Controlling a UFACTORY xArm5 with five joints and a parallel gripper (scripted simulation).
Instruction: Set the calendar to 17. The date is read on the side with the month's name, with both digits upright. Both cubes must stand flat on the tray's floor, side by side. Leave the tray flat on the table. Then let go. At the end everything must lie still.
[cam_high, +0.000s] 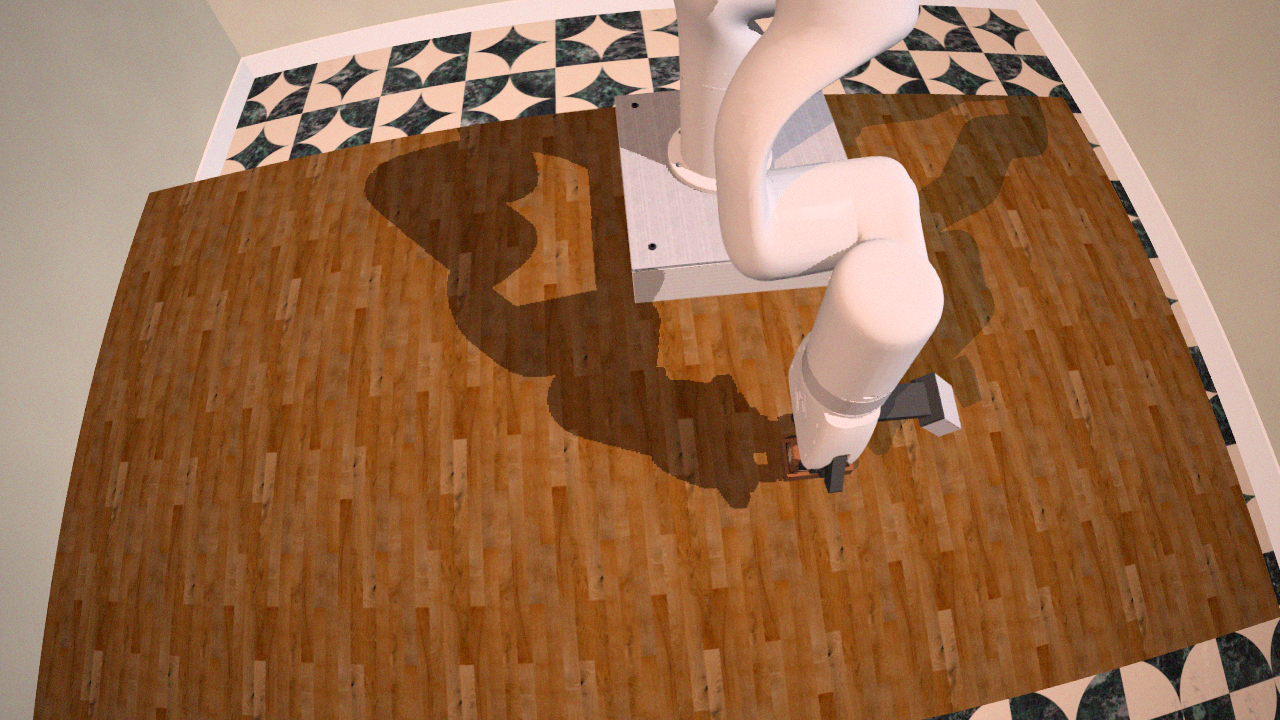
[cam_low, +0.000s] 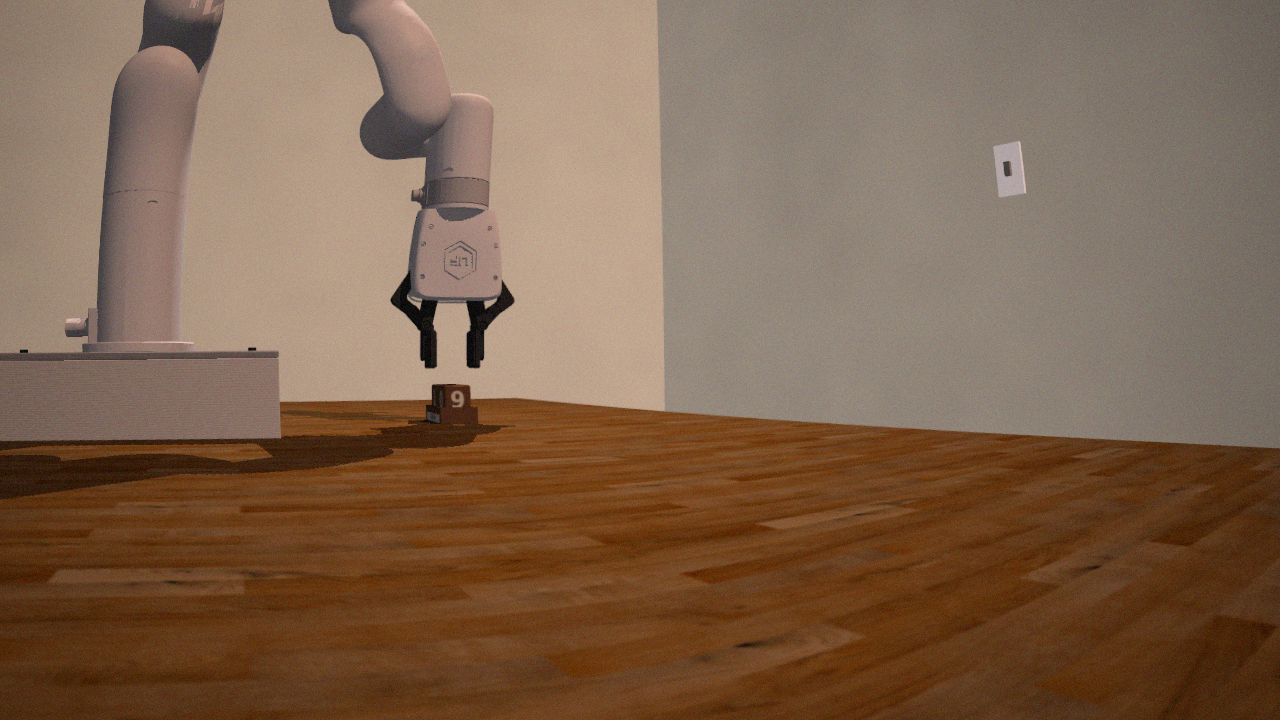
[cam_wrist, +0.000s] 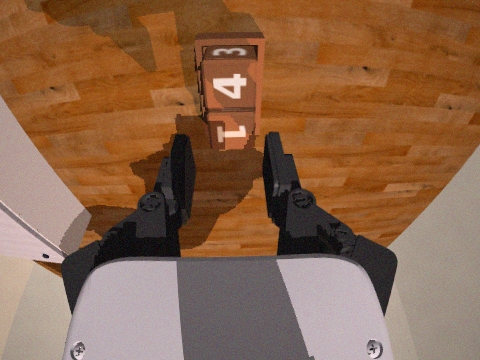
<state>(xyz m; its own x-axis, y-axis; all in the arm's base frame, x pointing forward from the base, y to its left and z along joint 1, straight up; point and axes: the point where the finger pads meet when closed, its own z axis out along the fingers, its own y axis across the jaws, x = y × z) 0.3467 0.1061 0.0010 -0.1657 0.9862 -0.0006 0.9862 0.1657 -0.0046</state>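
The brown tray is 20 mm to the left of my hand and 70 mm below it.
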